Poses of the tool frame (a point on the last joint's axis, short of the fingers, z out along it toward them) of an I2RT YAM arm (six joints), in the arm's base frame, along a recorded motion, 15 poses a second.
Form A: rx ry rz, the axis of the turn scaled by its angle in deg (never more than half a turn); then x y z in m.
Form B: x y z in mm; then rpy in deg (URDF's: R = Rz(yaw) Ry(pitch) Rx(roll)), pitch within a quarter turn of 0, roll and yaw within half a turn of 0. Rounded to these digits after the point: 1 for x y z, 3 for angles.
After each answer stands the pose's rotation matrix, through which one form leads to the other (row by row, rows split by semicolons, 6 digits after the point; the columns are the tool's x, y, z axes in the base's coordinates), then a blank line. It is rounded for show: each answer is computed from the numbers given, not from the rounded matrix.
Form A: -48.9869 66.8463 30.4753 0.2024 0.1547 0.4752
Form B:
202.4 154.7 475.2 -64.240 70.475 -10.786
0.328314 -0.752509 0.570911; -0.062546 0.585768 0.808061; -0.942495 -0.301006 0.145250

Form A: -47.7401 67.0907 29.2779 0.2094 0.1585 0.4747
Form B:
209.4 158.5 474.7 -63.053 70.319 -11.236
0.330328 -0.734960 0.592214; -0.065622 0.608033 0.791195; -0.941582 -0.300217 0.152621

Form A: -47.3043 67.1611 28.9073 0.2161 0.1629 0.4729
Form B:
216.1 162.9 472.9 -62.574 70.279 -11.297
0.330896 -0.729126 0.599068; -0.066104 0.615361 0.785469; -0.941349 -0.299510 0.155423

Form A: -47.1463 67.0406 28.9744 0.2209 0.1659 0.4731
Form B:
220.9 165.9 473.1 -61.984 70.252 -10.751
0.331954 -0.728691 0.599012; -0.063030 0.616467 0.784854; -0.941187 -0.298291 0.158710

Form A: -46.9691 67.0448 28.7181 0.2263 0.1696 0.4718
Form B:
226.3 169.6 471.8 -61.858 70.164 -10.908
0.333192 -0.725226 0.602520; -0.064213 0.620098 0.781892; -0.940670 -0.299209 0.160043

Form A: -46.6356 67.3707 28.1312 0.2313 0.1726 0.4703
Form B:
231.3 172.6 470.3 -62.202 70.196 -11.903
0.331516 -0.718199 0.611791; -0.069877 0.627989 0.775079; -0.940858 -0.299701 0.158003

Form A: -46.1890 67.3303 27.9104 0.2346 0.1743 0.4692
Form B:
234.6 174.3 469.2 -61.394 70.150 -11.529
0.332707 -0.713416 0.616720; -0.067867 0.634168 0.770211; -0.940585 -0.298110 0.162575

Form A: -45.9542 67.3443 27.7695 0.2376 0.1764 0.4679
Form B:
237.6 176.4 467.9 -61.048 70.141 -11.433
0.332970 -0.710702 0.619705; -0.067337 0.637607 0.767413; -0.940530 -0.297255 0.164447

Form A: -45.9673 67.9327 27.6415 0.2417 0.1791 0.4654
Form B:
241.7 179.1 465.4 -62.102 70.533 -12.652
0.325170 -0.710540 0.624017; -0.072995 0.639050 0.765694; -0.942834 -0.294531 0.155934

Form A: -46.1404 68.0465 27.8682 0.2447 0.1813 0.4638
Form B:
244.7 181.3 463.8 -62.435 70.696 -12.742
0.322438 -0.713973 0.621511; -0.072915 0.635894 0.768324; -0.943778 -0.293054 0.152978

